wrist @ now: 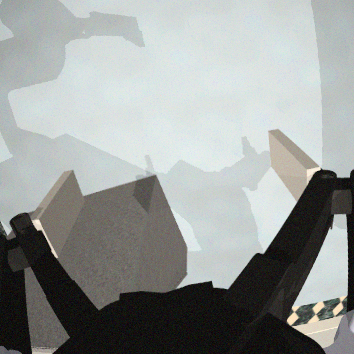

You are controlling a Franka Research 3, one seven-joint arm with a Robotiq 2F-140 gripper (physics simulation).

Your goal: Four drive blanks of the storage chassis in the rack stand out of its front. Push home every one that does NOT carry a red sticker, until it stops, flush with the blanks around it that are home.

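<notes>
My gripper [171, 166] is open, with its two black fingers spread wide and a flat beige pad at each tip. One pad is at the left and the other at the right. No object shows held between them. The storage chassis, its rack, the drive blanks and the red stickers do not show in the wrist view, so I cannot tell where the gripper is relative to them.
A dark grey-brown block [120, 245] with angled edges shows beyond the left finger. A pale surface [200, 90] lies behind, with grey shadows of the arm and gripper on it. A green-and-cream diamond-patterned strip [318, 311] shows at the lower right.
</notes>
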